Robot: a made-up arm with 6 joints.
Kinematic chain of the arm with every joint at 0, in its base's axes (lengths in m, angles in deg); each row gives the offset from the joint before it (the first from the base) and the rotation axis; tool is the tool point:
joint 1: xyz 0 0 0.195 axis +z
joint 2: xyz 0 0.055 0 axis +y
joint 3: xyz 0 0 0.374 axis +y
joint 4: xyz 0 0 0.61 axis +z
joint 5: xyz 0 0 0 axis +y
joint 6: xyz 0 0 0.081 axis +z
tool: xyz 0 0 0
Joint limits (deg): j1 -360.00..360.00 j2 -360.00..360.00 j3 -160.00..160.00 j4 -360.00..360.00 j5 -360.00..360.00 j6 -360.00..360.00
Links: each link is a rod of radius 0.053 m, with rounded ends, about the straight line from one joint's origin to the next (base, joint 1, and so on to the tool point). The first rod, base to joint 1, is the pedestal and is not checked.
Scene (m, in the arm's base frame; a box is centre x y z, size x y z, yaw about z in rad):
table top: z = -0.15
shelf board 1: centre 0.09 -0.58 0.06 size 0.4 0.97 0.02 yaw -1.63
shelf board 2: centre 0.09 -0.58 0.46 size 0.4 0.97 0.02 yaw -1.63
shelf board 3: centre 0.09 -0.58 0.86 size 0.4 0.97 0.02 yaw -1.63
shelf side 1: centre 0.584 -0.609 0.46 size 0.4 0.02 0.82 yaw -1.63
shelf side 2: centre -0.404 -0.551 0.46 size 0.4 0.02 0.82 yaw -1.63
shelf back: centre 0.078 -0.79 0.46 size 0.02 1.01 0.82 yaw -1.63
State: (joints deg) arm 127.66 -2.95 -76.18 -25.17 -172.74 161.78
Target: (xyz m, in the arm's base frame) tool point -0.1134 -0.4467 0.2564
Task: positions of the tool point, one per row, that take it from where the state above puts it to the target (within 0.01 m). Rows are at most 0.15 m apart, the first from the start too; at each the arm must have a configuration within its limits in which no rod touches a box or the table.
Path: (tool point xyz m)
1: 0.3264 -0.3906 0.6162
2: 0.3544 -0.3210 0.5719
3: 0.3729 -0.2558 0.5268
4: 0.3854 -0.1924 0.4808
5: 0.3922 -0.1272 0.4326
6: 0.3719 -0.1902 0.3834
7: 0.3408 -0.2444 0.3402
8: 0.3048 -0.2917 0.3023
9: 0.2662 -0.3365 0.2675
10: 0.2233 -0.3822 0.2316
11: 0.1194 -0.4327 0.2398
12: 0.0047 -0.4549 0.2480
13: -0.1134 -0.4467 0.2564

